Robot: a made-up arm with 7 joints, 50 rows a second.
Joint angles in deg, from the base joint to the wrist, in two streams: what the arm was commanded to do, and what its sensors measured. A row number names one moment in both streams.
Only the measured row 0 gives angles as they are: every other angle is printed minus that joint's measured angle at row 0.
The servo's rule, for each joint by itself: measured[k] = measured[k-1] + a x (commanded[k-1-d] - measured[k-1]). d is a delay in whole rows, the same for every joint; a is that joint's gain. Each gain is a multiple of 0.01, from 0.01 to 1. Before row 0 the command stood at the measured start. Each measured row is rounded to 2 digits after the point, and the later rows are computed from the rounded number. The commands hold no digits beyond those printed.
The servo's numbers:
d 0
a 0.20 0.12 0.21 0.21 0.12 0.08 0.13
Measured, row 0:
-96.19 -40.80 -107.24 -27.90 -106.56 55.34 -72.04
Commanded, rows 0 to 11:
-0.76 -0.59 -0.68 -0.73 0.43 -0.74 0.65
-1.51 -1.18 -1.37 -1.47 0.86 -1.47 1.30
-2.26 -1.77 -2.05 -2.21 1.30 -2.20 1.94
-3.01 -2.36 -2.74 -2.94 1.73 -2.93 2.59
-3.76 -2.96 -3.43 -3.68 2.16 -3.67 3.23
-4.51 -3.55 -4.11 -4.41 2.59 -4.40 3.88
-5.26 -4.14 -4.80 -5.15 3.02 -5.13 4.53
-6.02 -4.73 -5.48 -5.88 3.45 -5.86 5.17
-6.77 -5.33 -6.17 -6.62 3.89 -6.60 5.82
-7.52 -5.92 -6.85 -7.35 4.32 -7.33 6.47
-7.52 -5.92 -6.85 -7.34 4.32 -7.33 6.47
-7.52 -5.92 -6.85 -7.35 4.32 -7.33 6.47
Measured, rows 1 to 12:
-0.15 -0.07 -0.14 -0.15 0.05 -0.06 0.08
-0.42 -0.20 -0.40 -0.43 0.15 -0.17 0.24
-0.79 -0.39 -0.75 -0.80 0.29 -0.33 0.46
-1.23 -0.63 -1.17 -1.25 0.46 -0.54 0.74
-1.74 -0.91 -1.64 -1.76 0.66 -0.79 1.06
-2.29 -1.23 -2.16 -2.32 0.89 -1.08 1.43
-2.88 -1.58 -2.71 -2.91 1.15 -1.40 1.83
-3.51 -1.96 -3.29 -3.53 1.43 -1.76 2.26
-4.16 -2.36 -3.89 -4.18 1.73 -2.15 2.72
-4.83 -2.79 -4.51 -4.85 2.04 -2.56 3.21
-5.37 -3.17 -5.00 -5.37 2.31 -2.94 3.63
-5.80 -3.50 -5.39 -5.79 2.55 -3.29 4.00

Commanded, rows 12 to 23:
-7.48 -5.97 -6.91 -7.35 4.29 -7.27 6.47
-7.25 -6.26 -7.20 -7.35 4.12 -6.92 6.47
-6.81 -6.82 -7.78 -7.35 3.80 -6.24 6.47
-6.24 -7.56 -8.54 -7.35 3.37 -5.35 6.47
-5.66 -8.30 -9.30 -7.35 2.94 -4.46 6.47
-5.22 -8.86 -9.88 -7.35 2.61 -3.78 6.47
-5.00 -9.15 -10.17 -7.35 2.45 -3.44 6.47
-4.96 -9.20 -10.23 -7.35 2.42 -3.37 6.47
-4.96 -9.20 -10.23 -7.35 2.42 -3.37 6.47
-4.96 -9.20 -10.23 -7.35 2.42 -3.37 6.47
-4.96 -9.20 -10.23 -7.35 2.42 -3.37 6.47
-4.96 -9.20 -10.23 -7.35 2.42 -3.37 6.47
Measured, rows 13 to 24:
-6.14 -3.80 -5.71 -6.12 2.76 -3.61 4.32
-6.36 -4.10 -6.02 -6.38 2.92 -3.87 4.60
-6.45 -4.43 -6.39 -6.58 3.03 -4.06 4.84
-6.41 -4.81 -6.84 -6.74 3.07 -4.16 5.05
-6.26 -5.23 -7.36 -6.87 3.05 -4.18 5.23
-6.05 -5.67 -7.89 -6.97 3.00 -4.15 5.39
-5.84 -6.09 -8.37 -7.05 2.93 -4.09 5.53
-5.66 -6.46 -8.76 -7.11 2.87 -4.03 5.65
-5.52 -6.79 -9.07 -7.16 2.82 -3.98 5.76
-5.41 -7.08 -9.31 -7.20 2.77 -3.93 5.85
-5.32 -7.33 -9.50 -7.23 2.73 -3.89 5.93
-5.25 -7.55 -9.65 -7.26 2.69 -3.85 6.00

